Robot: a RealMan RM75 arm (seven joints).
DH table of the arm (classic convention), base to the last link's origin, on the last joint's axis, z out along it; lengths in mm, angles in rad. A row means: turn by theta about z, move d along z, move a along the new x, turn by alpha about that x. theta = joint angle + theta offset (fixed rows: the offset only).
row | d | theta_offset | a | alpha
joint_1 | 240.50 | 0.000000 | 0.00 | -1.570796
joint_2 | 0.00 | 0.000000 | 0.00 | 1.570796
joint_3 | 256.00 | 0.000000 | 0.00 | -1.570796
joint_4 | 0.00 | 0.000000 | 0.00 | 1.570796
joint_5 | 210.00 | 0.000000 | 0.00 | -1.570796
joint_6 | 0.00 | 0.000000 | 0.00 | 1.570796
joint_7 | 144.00 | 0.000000 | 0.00 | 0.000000
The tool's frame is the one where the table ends.
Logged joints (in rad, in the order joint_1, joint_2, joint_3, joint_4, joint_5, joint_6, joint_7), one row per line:
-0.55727 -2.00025 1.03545 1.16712 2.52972 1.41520 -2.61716
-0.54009 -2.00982 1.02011 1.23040 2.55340 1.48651 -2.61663
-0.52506 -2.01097 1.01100 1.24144 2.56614 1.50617 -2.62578
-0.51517 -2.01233 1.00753 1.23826 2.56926 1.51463 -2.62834
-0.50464 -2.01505 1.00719 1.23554 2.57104 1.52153 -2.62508
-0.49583 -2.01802 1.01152 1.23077 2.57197 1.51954 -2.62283
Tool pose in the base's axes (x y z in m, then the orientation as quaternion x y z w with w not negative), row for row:
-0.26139 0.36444 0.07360 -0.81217 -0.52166 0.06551 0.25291
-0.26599 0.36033 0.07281 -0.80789 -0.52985 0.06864 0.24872
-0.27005 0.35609 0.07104 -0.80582 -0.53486 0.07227 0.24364
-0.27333 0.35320 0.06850 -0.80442 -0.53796 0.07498 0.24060
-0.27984 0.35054 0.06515 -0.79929 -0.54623 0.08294 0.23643
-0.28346 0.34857 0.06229 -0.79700 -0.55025 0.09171 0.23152
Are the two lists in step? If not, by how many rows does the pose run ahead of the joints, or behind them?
The pose runs 2 rows ahead of the joints: the pose in row i belongs to the joints in row i + 2.
